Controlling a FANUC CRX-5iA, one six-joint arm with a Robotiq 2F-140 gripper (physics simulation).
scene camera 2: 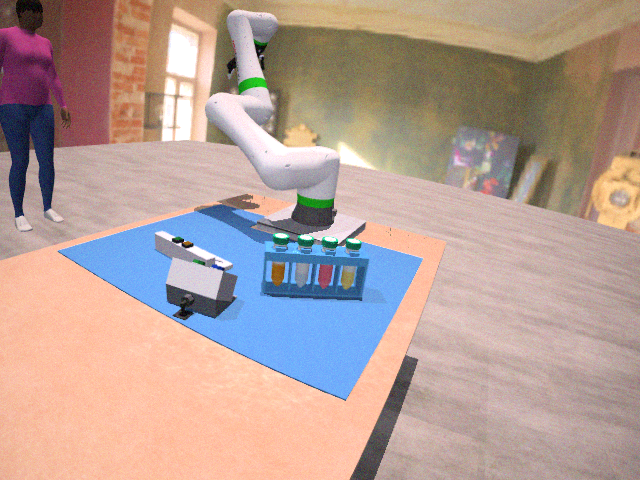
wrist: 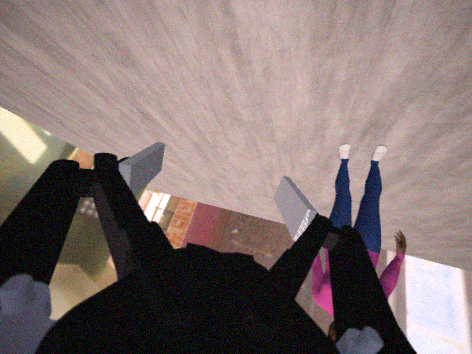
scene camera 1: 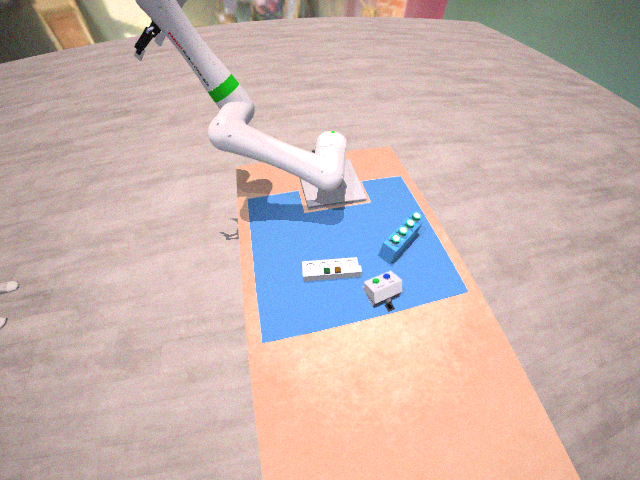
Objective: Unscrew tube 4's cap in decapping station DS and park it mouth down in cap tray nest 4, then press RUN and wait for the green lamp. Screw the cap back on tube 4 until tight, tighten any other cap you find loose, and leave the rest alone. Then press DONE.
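Places are measured from the arm's base along level axes (x back, y down, z right), in metres.
Pixels of known places: gripper, fingertip midpoint: (wrist: 223,172) (scene camera 1: 148,50); arm's base, link origin: (scene camera 2: 312,218).
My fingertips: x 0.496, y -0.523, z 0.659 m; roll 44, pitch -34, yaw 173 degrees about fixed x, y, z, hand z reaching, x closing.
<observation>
For each thing: its top centre in the pictures, then the offset to it from my fingertips. "spot": a spot on its surface instead. Level surfaces: height alone.
- blue rack, top centre: (scene camera 2: 317,246) (scene camera 1: 405,229) dx -0.931, dy +0.448, dz -0.825 m
- white tray, top centre: (scene camera 2: 191,238) (scene camera 1: 331,263) dx -0.956, dy +0.498, dz -0.507 m
- dark green square, surface spot: (scene camera 1: 326,270) spot: dx -0.979, dy +0.498, dz -0.479 m
- orange square, surface spot: (scene camera 1: 337,269) spot: dx -0.988, dy +0.498, dz -0.519 m
- white box, top centre: (scene camera 2: 201,260) (scene camera 1: 385,281) dx -1.102, dy +0.468, dz -0.653 m
- green button, top centre: (scene camera 1: 376,280) dx -1.081, dy +0.477, dz -0.629 m
- blue button, top centre: (scene camera 1: 387,275) dx -1.078, dy +0.477, dz -0.674 m
- blue mat, surface height: dy +0.551 m
- orange table top, surface height: dy +0.554 m
- small black part, surface spot: (scene camera 2: 183,311) (scene camera 1: 391,306) spot: dx -1.171, dy +0.542, dz -0.661 m
A blue rack (scene camera 1: 393,253) (scene camera 2: 312,294) holds several upright tubes with orange, clear, red and yellow contents. Each wears a green cap; tube numbers and cap tightness cannot be read. A white tray (scene camera 1: 315,274) (scene camera 2: 166,244) has a row of round nests, with no cap seen in them, and a dark green square (scene camera 1: 326,270) and an orange square (scene camera 1: 337,269). A white box (scene camera 1: 383,293) (scene camera 2: 192,279) carries a green button (scene camera 1: 375,281) and a blue button (scene camera 1: 386,276); their labels are unreadable. My gripper (scene camera 1: 149,45) (wrist: 223,172) is open and empty, raised high and far from them.
The blue mat (scene camera 1: 289,310) (scene camera 2: 310,356) lies on an orange table top (scene camera 1: 392,403) (scene camera 2: 103,392). A small black part (scene camera 1: 389,305) (scene camera 2: 183,311) is beside the box. A person (scene camera 2: 28,77) (wrist: 369,220) stands on the floor beyond the table. The arm's base plate (scene camera 1: 356,188) (scene camera 2: 348,227) is behind the rack.
</observation>
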